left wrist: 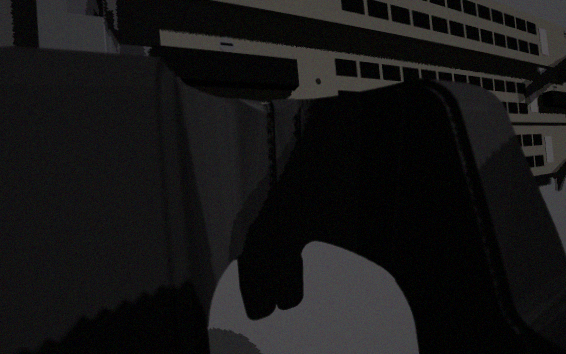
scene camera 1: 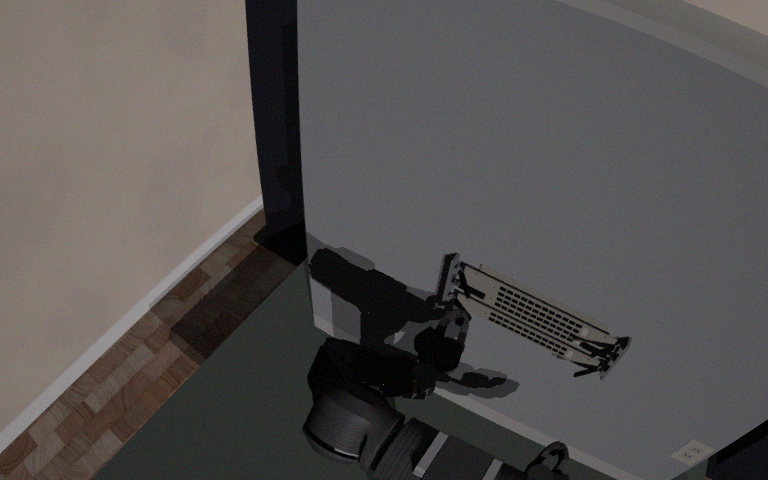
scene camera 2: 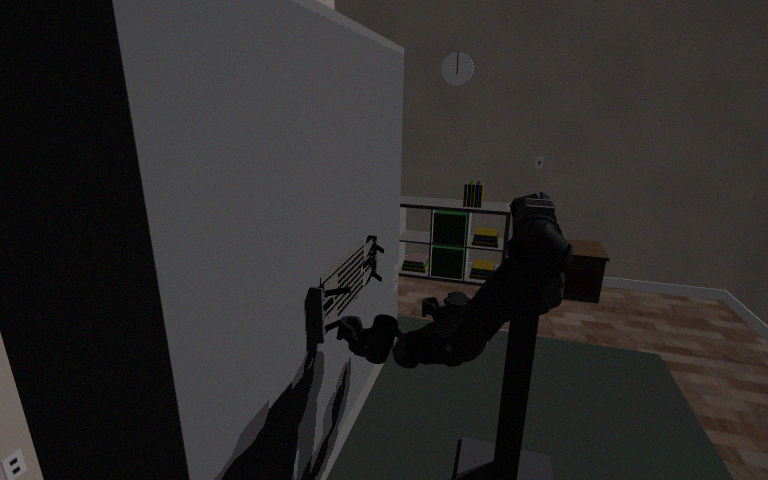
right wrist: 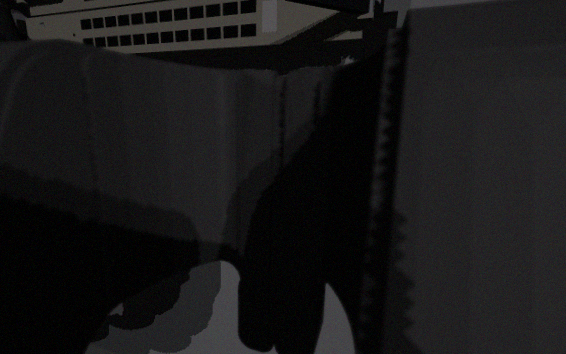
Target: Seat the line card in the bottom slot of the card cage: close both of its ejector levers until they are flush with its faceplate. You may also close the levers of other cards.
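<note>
The card cage (scene camera 1: 448, 277) (scene camera 2: 314, 316) sits in the grey wall, with stacked beige perforated line cards. The bottom card (scene camera 1: 526, 333) has its left lever (scene camera 1: 462, 308) (scene camera 2: 333, 324) and right lever (scene camera 1: 586, 372) (scene camera 2: 376, 276) sticking out in the scene views. An upper left lever (scene camera 2: 338, 292) also sticks out. My left gripper (scene camera 1: 456, 312) (scene camera 2: 340, 328) (left wrist: 276, 306) is shut and empty, close beside the bottom card's left lever; contact cannot be told. My right gripper (scene camera 1: 557, 444) (scene camera 2: 425, 308) (right wrist: 274, 347) is shut and empty, out from the wall, below the cage's right end in scene camera 1.
The grey wall (scene camera 1: 481, 141) (scene camera 2: 266, 141) surrounds the cage and carries dark arm shadows. A wall socket (scene camera 1: 692, 452) is at lower right in scene camera 1. A low shelf unit (scene camera 2: 453, 207) and a small brown cabinet (scene camera 2: 589, 250) stand in the background. The green rug (scene camera 2: 594, 418) lies under the pedestal.
</note>
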